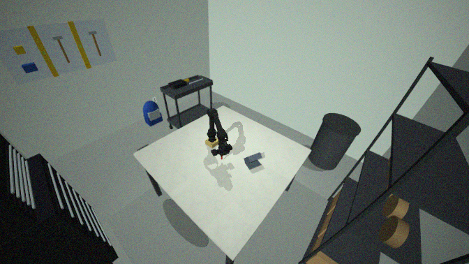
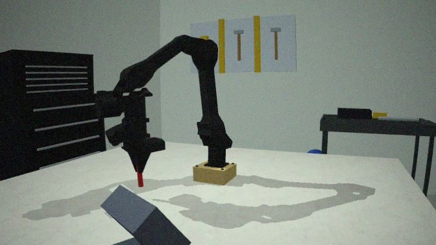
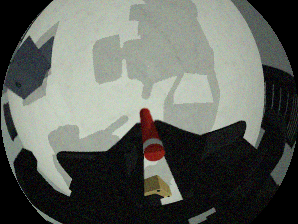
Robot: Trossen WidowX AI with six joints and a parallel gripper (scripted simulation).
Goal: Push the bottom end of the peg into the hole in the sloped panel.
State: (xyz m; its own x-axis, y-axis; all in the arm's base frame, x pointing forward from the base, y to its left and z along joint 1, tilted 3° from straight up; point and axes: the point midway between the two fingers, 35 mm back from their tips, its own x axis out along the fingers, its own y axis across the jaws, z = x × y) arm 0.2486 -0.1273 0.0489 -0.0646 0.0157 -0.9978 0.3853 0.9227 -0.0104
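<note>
Right now the grey sloped panel is 23 cm ahead of my gripper tip, 18 cm to the left of it and 1 cm below it. Also, from my gripper tip: red peg 2 cm above.
</note>
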